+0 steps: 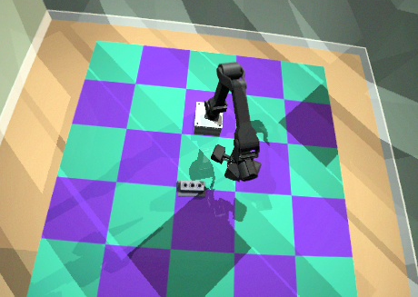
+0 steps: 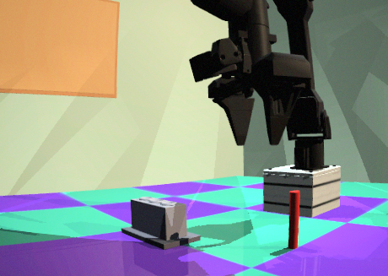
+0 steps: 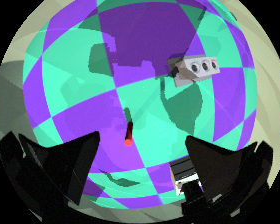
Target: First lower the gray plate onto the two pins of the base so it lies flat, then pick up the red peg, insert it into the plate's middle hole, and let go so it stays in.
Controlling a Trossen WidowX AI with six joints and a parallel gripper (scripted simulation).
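My gripper tip is 10 cm above the red peg, 4 cm past it and 3 cm to the right of it. The rest, counted from my gripper tip: gray plate: 14 cm to the right, 10 cm below, 8 cm ahead; then gray base: 14 cm to the right, 13 cm below, 8 cm ahead.
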